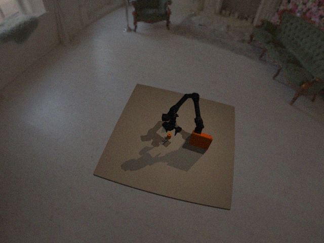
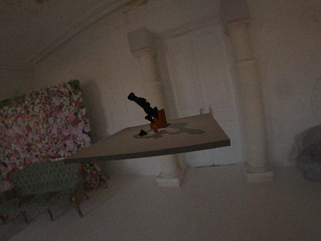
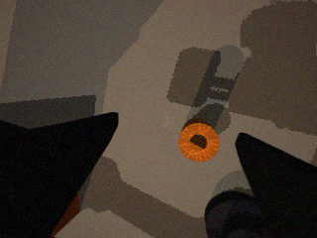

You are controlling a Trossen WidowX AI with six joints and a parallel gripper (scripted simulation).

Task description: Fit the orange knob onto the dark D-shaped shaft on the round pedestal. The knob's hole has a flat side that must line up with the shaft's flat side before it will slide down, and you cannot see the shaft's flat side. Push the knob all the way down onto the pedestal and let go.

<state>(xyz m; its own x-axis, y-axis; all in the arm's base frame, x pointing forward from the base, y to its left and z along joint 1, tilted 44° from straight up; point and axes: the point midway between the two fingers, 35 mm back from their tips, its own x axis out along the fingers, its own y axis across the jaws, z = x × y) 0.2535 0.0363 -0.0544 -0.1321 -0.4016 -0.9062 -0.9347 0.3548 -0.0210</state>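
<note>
My gripper tip is now 1 cm short of the orange knob, 2 cm to the left of it and 7 cm above it. From my gripper tip the other things lie so: dark round pedestal 6 cm ahead, 15 cm to the right, 7 cm below.
</note>
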